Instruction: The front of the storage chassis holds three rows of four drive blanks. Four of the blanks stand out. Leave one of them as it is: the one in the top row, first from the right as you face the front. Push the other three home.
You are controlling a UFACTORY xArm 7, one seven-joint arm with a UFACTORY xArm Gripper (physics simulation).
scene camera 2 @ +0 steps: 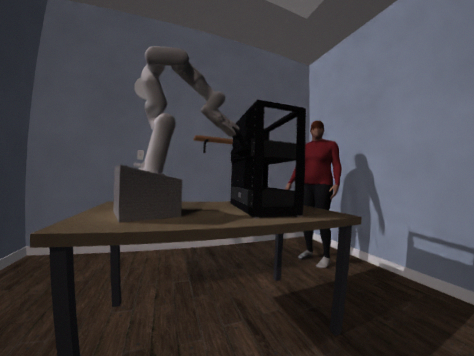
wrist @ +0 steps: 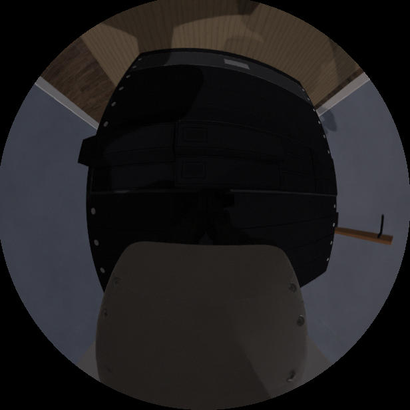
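Seen in the pictures: gripper, fingertip midpoint: (scene camera 2: 244, 141); arm's base, origin of the base link: (scene camera 2: 151, 173).
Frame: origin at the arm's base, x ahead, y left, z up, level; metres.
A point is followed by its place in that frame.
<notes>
The storage chassis (wrist: 300, 172) is a dark band across the black rack in the wrist view, which shows the rack upside down. Two blank faces with square outlines, one (wrist: 194, 135) and another (wrist: 194, 170), lie one above the other near its middle. A dark block (wrist: 87, 151) juts past the rack's left edge in that view. Row limits and how far each blank stands out are too dark to tell. My gripper (scene camera 2: 237, 131) (wrist: 206, 200) is shut and empty, its tips close to the chassis front by the bright edge line; contact cannot be told.
The black rack (scene camera 2: 257, 165) {z 0.061, x 0.499, y -0.155 m} (wrist: 200, 95) stands on the wooden table (scene camera 2: 200, 233) {z -0.221, x 0.198, y -0.291 m} (wrist: 280, 40). The arm's grey base block (scene camera 2: 147, 195) {z -0.097, x -0.007, y -0.110 m} is left of it in the scene view. A wooden wall bar (scene camera 2: 212, 139) (wrist: 365, 235) is behind. A person (scene camera 2: 320, 162) stands beyond the rack.
</notes>
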